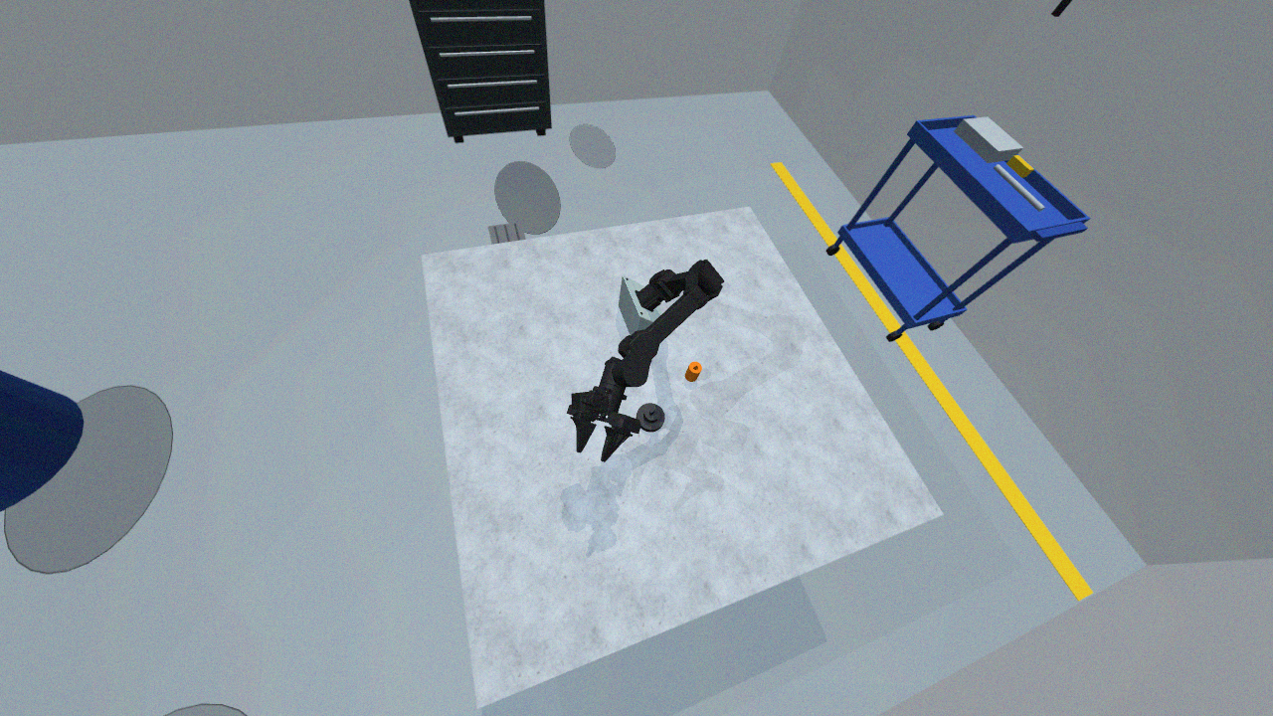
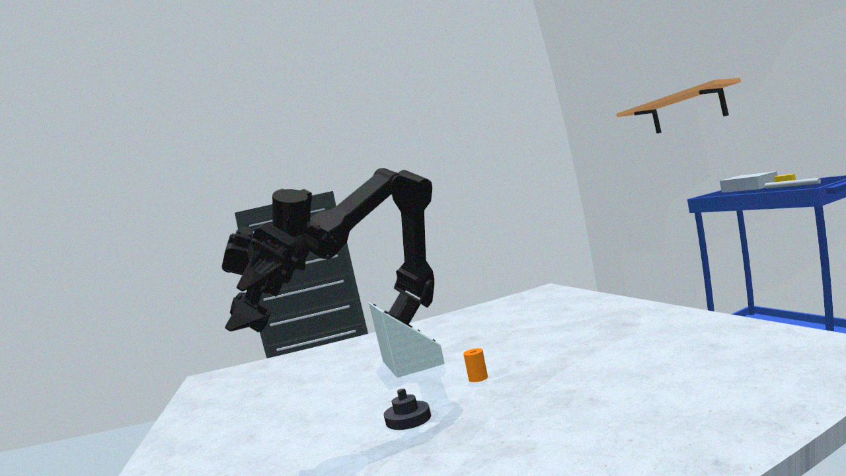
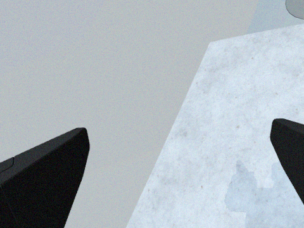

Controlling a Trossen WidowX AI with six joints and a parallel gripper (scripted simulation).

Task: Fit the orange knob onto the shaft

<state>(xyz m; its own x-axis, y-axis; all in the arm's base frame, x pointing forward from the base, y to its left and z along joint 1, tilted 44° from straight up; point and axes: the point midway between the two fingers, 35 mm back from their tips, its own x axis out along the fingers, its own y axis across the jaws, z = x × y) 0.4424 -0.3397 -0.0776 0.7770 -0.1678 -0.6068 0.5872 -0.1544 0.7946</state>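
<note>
Right now my gripper tip is 230 mm past the orange knob, 410 mm to the right of it and 250 mm above it. Round my gripper tip: dark round pedestal 140 mm behind, 230 mm to the left, 250 mm below.
</note>
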